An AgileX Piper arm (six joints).
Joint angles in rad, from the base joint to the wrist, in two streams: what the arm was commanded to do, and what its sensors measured. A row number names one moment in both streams.
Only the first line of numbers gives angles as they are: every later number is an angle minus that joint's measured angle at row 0.
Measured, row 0:
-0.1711, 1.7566, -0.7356, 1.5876, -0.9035, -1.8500
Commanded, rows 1 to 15:
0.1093, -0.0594, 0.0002, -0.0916, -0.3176, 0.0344
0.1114, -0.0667, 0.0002, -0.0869, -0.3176, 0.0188
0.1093, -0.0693, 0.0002, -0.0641, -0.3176, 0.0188
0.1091, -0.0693, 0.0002, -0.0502, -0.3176, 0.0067
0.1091, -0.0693, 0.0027, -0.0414, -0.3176, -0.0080
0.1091, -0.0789, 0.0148, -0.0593, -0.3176, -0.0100
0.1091, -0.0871, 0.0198, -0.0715, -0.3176, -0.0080
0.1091, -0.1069, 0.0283, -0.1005, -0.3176, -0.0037
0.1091, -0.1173, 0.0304, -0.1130, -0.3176, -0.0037
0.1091, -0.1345, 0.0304, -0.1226, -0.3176, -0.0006
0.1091, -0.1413, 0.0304, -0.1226, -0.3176, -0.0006
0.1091, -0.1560, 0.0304, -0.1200, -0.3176, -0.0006
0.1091, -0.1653, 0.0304, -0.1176, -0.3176, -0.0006
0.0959, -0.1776, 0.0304, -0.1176, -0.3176, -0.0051
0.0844, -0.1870, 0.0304, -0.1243, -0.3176, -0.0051
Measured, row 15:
0.1088, -0.1526, 0.0249, -0.1059, -0.3086, -0.0038
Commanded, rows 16 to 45:
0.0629, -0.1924, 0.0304, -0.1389, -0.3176, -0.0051
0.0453, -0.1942, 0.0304, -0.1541, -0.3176, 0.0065
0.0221, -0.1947, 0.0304, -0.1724, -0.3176, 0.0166
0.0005, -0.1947, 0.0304, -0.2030, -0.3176, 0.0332
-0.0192, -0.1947, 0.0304, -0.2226, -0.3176, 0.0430
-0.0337, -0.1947, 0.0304, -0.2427, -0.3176, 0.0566
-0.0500, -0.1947, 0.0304, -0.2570, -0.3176, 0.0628
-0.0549, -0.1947, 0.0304, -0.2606, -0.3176, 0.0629
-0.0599, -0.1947, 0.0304, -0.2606, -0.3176, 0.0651
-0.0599, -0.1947, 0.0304, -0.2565, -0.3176, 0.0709
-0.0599, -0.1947, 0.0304, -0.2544, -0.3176, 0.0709
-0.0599, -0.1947, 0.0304, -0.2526, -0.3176, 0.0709
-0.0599, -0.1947, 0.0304, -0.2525, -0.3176, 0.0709
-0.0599, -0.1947, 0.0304, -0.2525, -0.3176, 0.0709
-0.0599, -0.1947, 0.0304, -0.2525, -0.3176, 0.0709
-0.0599, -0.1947, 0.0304, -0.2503, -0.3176, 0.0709
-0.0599, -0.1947, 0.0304, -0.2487, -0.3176, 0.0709
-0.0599, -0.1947, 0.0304, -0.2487, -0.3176, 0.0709
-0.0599, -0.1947, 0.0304, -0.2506, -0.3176, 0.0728
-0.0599, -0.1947, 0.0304, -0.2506, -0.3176, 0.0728
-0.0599, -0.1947, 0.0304, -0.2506, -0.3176, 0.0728
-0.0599, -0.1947, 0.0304, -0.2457, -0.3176, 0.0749
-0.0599, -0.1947, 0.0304, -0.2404, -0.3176, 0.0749
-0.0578, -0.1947, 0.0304, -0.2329, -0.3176, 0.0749
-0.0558, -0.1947, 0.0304, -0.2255, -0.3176, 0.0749
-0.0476, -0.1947, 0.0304, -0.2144, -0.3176, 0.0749
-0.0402, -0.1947, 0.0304, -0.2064, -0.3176, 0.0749
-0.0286, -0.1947, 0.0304, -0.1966, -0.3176, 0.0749
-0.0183, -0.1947, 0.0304, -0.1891, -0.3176, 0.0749
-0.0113, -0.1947, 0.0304, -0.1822, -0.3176, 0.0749
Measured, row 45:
-0.0412, -0.1874, 0.0266, -0.2088, -0.3093, 0.0718
